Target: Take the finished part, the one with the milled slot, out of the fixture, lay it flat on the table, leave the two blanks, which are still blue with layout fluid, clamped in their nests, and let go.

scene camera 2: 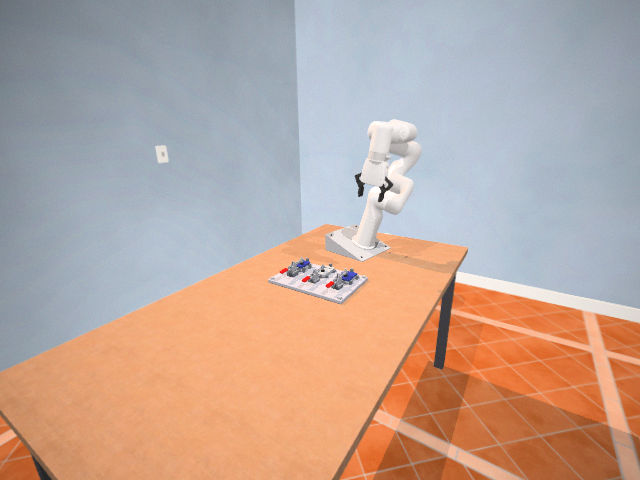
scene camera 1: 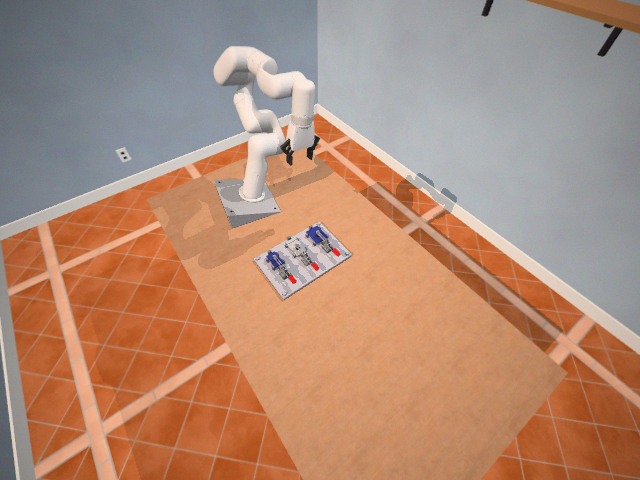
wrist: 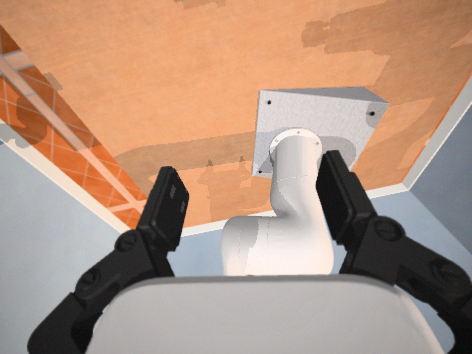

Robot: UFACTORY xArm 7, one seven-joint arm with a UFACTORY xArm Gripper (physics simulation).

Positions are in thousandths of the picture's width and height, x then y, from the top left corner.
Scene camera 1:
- my gripper: 468, 336
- fixture plate: 476, 574
